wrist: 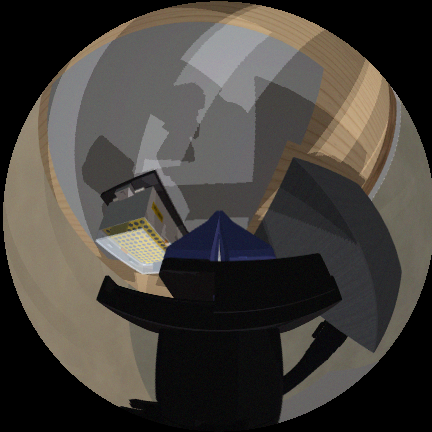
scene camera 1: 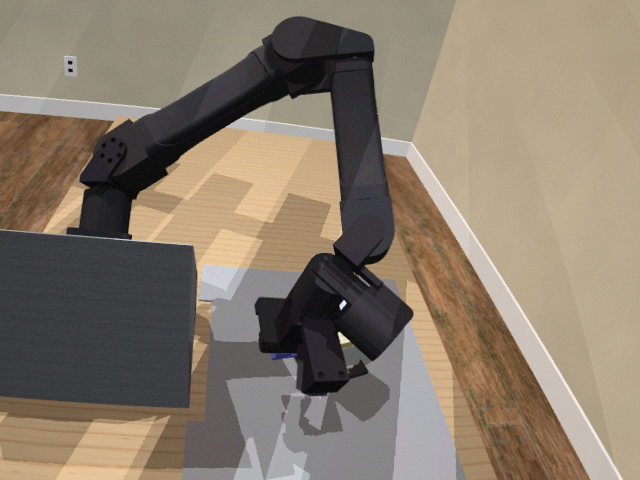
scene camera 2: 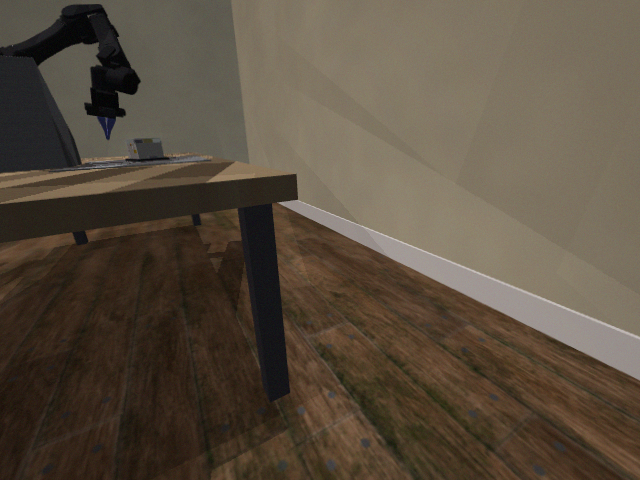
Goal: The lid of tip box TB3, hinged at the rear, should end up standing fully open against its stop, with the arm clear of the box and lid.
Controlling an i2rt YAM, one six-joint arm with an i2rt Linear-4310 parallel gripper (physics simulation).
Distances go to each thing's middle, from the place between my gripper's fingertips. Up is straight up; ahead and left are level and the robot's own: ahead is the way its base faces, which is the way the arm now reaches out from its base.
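Labels:
Relative to the tip box lid [wrist: 136, 243], my gripper is 1 cm above it, 11 cm short of it and 7 cm to the right of it.

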